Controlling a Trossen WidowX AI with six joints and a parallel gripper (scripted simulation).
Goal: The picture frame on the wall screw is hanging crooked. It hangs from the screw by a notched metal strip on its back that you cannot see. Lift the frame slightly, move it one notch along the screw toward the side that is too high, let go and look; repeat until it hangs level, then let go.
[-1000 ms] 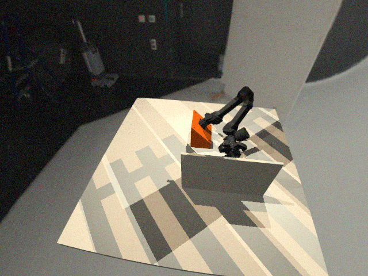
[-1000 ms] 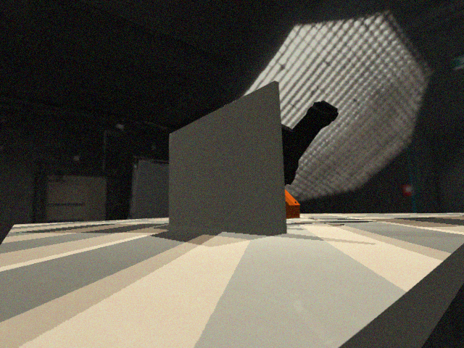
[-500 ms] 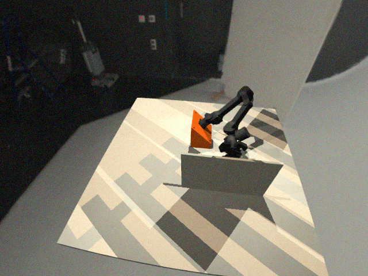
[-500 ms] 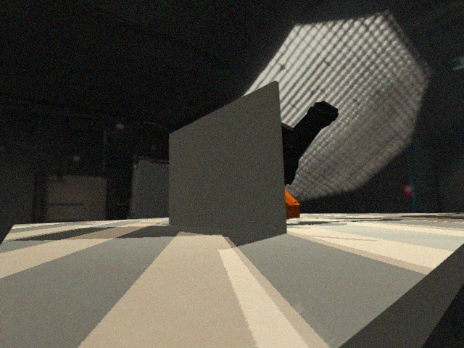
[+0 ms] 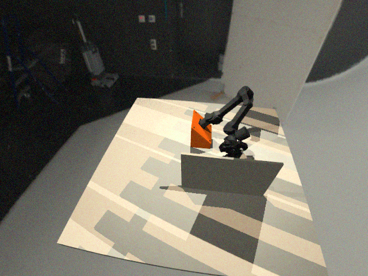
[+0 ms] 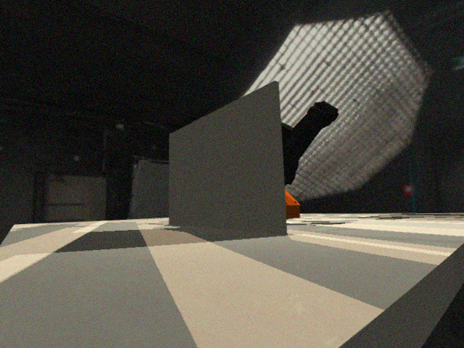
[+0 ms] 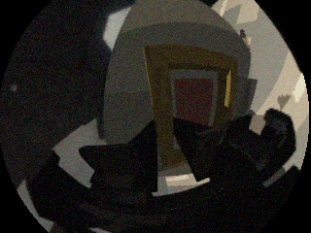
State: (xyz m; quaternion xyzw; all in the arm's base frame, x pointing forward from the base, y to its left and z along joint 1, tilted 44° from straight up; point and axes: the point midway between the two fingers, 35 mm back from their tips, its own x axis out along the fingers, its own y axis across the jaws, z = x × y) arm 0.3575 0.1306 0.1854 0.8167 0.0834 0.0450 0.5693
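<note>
Now: gripper tip 50 mm above the picture frame and 20 mm to the left of it. Also, from my gripper tip: wall panel: 60 mm below, 20 mm to the right, 20 mm ahead.
</note>
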